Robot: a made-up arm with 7 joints. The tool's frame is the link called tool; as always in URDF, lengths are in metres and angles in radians.
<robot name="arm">
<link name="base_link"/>
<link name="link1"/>
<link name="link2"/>
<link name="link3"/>
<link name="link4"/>
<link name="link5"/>
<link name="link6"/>
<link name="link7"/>
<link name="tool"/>
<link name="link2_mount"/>
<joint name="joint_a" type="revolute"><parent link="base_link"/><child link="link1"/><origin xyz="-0.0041 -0.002 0.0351" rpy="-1.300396 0.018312 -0.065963"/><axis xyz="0 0 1"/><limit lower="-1.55" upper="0.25"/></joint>
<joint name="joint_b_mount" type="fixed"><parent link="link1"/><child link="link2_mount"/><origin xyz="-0.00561 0.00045 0.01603" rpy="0 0 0"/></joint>
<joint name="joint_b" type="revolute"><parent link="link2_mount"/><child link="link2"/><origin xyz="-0.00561 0.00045 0.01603" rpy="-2.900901 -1.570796 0"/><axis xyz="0 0 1"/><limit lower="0.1" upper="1.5"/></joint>
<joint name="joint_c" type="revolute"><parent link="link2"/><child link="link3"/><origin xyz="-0.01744 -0.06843 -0.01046" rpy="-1.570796 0 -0.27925"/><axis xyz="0 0 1"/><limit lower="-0.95" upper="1.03"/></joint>
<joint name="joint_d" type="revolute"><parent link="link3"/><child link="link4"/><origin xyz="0.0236 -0.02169 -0.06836" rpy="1.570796 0 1.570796"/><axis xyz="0 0 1"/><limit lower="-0.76" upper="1.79"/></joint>
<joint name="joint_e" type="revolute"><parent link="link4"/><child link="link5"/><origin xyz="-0.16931 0.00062 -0.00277" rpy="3.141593 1.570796 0"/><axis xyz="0 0 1"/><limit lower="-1.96" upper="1.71"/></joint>
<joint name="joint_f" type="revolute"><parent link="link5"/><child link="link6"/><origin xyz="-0.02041 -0.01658 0.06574" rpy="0 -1.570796 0"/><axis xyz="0 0 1"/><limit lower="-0.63" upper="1.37"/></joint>
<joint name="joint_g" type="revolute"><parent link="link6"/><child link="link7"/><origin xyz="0.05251 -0.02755 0.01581" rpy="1.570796 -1.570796 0"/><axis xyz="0 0 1"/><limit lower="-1.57" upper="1.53"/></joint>
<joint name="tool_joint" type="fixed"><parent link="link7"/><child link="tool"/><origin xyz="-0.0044 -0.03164 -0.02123" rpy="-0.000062 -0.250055 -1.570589"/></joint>
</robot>
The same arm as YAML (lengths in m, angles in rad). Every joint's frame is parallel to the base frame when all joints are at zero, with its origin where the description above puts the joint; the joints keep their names.
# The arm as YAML. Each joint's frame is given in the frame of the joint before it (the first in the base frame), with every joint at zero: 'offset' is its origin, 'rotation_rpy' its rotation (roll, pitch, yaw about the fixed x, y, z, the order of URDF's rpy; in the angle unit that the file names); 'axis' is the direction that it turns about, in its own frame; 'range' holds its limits. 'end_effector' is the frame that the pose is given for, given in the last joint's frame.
length_unit: m
angle_unit: rad
chain:
  - id: joint_a
    offset: [-0.0041, -0.002, 0.0351]
    rotation_rpy: [0.0, 0.0, 0.0]
    axis: [0.068403, 0.961235, 0.26711]
    range: [-1.55, 0.25]
  - id: joint_b
    offset: [-0.009, 0.0318, 0.0079]
    rotation_rpy: [0.0, 0.0, 0.0]
    axis: [0.968889, -0.0002, -0.247497]
    range: [0.1, 1.5]
  - id: joint_c
    offset: [-0.0276, 0.0021, -0.0658]
    rotation_rpy: [0.0, 0.0, 0.0]
    axis: [0.247497, -0.0001, 0.968889]
    range: [-0.95, 1.03]
  - id: joint_d
    offset: [0.0041, 0.0236, -0.0716]
    rotation_rpy: [0.0, 0.0, 0.0]
    axis: [0.0002, 1.0, 0.0]
    range: [-0.76, 1.79]
  - id: joint_e
    offset: [0.1642, -0.0028, -0.0413]
    rotation_rpy: [0.0, 0.0, 0.0]
    axis: [0.968889, -0.0002, -0.247497]
    range: [-1.96, 1.71]
  - id: joint_f
    offset: [0.0678, 0.0204, -0.0002]
    rotation_rpy: [0.0, 0.0, 0.0]
    axis: [0.0002, 1.0, 0.0]
    range: [-0.63, 1.37]
  - id: joint_g
    offset: [0.0577, 0.0158, 0.0137]
    rotation_rpy: [0.0, 0.0, 0.0]
    axis: [0.247497, -0.0001, 0.968889]
    range: [-1.57, 1.53]
end_effector:
  offset: [0.0254, -0.0044, -0.0284]
  rotation_rpy: [0.0, 0.0, 0.0]

